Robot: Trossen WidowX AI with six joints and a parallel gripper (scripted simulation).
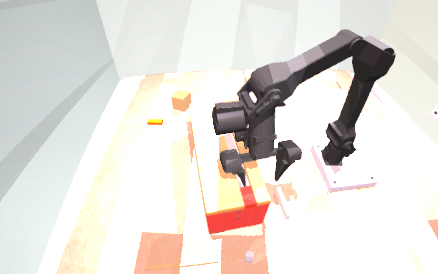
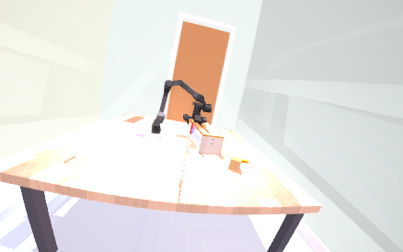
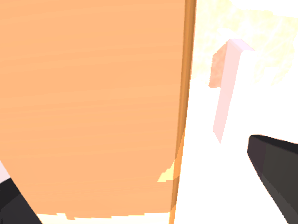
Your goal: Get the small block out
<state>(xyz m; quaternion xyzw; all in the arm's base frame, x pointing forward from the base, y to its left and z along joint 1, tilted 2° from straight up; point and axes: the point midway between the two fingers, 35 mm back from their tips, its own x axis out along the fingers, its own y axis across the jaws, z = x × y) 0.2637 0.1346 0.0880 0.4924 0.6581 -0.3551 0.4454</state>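
My gripper tip is now 4 cm above the blue block, 3 cm to the right of it and 2 cm short of it. From my gripper tip the other things lie so: long box (11 cm to the right, 7 cm ahead, 3 cm below); then orange piece (38 cm ahead, 31 cm to the right, 8 cm below); then tan cube (42 cm to the right, 29 cm ahead, 6 cm below).
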